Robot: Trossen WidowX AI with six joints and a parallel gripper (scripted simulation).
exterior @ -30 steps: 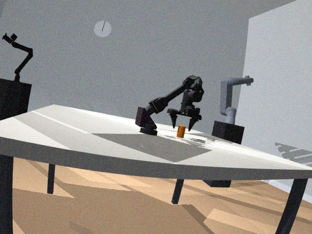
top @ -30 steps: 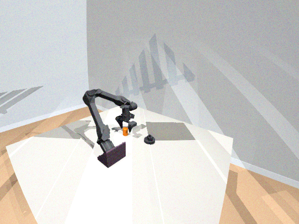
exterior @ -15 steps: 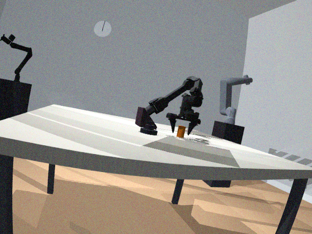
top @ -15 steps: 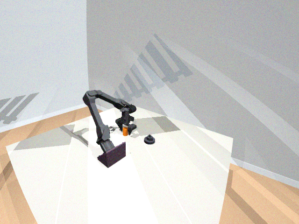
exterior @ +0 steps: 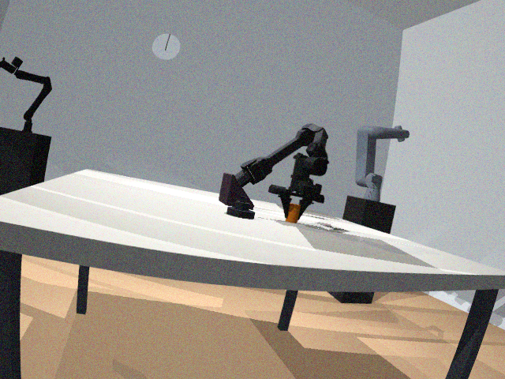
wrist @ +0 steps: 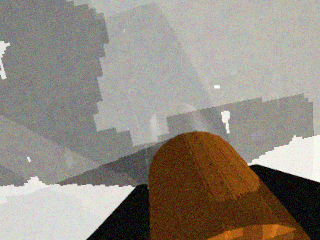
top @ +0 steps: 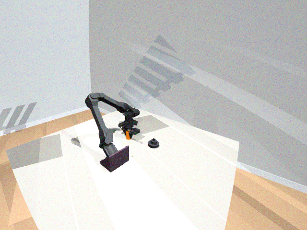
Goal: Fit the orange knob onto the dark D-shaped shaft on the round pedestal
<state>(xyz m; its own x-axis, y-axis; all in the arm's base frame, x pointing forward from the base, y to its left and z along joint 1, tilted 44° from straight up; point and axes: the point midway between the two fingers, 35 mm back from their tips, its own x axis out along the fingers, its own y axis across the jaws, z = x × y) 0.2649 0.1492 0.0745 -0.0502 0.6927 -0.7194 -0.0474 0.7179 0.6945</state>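
Right now the round dark pedestal is 19 cm to the right of my gripper tip, 7 cm ahead of it and 2 cm above it. Round my gripper tip: orange knob: 2 cm above.
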